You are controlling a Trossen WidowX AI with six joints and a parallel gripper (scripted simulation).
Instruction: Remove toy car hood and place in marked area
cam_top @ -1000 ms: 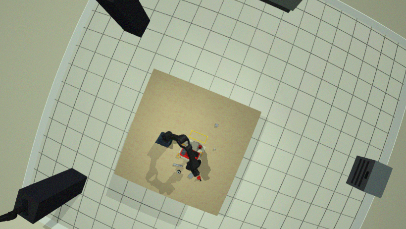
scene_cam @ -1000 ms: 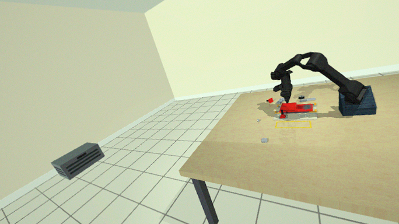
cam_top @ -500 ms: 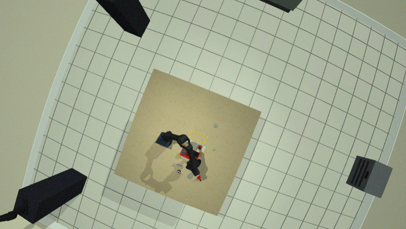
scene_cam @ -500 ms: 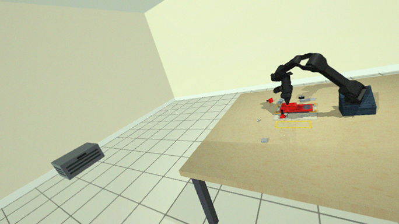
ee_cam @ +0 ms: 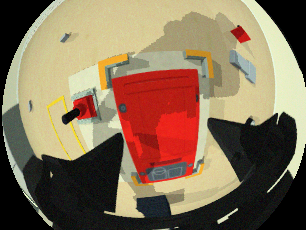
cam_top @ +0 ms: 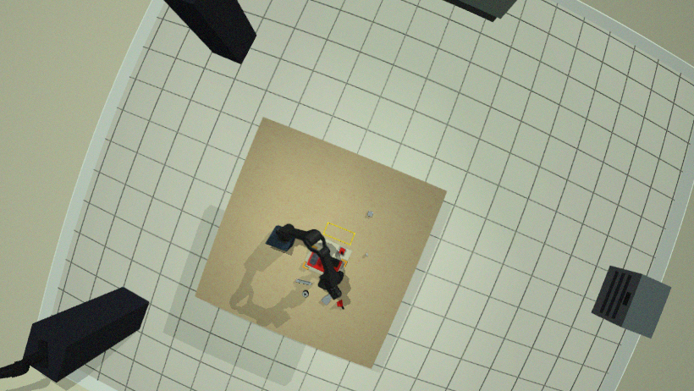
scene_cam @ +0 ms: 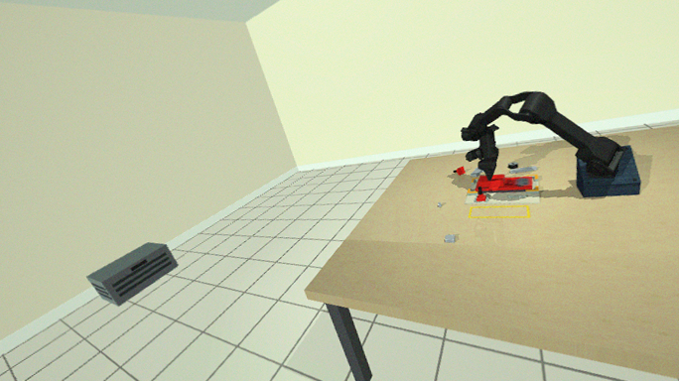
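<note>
Right now the red hood is 20 mm below my gripper tip. Round my gripper tip: wheel: 70 mm behind, 240 mm to the right, 50 mm below; then grey bar: 110 mm behind, 170 mm to the right, 50 mm below.
</note>
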